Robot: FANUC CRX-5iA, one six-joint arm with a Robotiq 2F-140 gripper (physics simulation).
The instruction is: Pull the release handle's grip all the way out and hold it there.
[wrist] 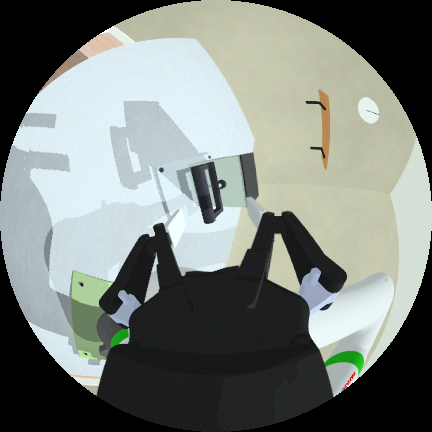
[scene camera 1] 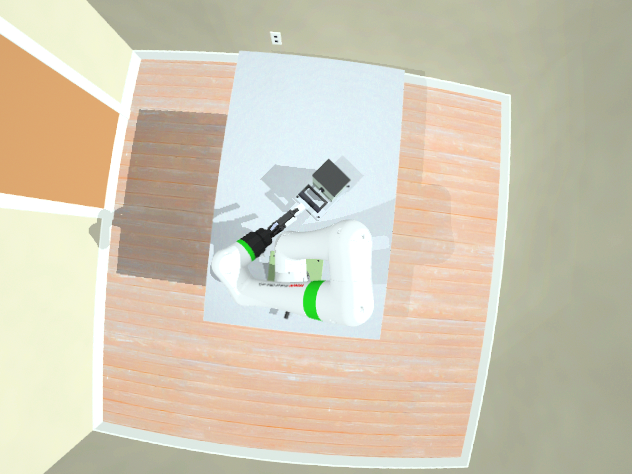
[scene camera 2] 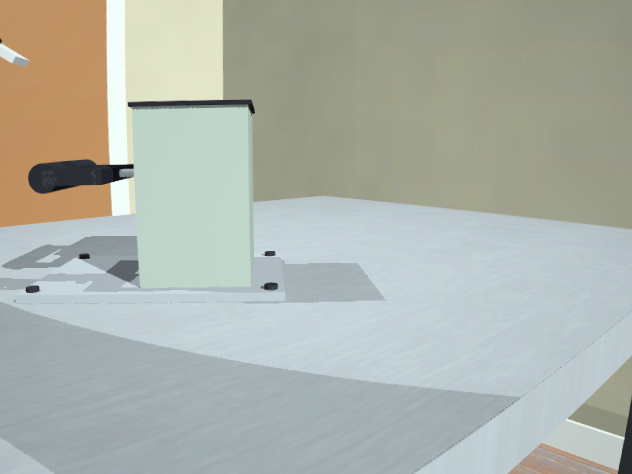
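Note:
The release handle's black grip [scene camera 1: 308, 203] [scene camera 2: 61, 176] [wrist: 202, 192] is a rectangular frame with a thick outer bar. It sits close to the pale green housing [scene camera 2: 193, 193] [wrist: 234, 175], and a short stretch of light rod [scene camera 2: 126, 173] shows between them. My gripper [scene camera 1: 300, 208] [wrist: 214, 211] is open and empty. In the wrist view its two fingertips stand apart, one to each side of the grip's lower end. In scene camera 2 one fingertip [scene camera 2: 20, 61] shows at the upper left, above the grip and apart from it. The other finger does not show there.
The housing has a dark top [scene camera 1: 330, 177] and stands on a light base plate [scene camera 2: 153, 295] with black bolts, on the pale table [scene camera 1: 316, 102] [scene camera 2: 433, 326]. A green plate [scene camera 1: 314, 267] [wrist: 90, 300] lies near the arm's base. A small dark piece [scene camera 1: 286, 315] lies near the table's front edge.

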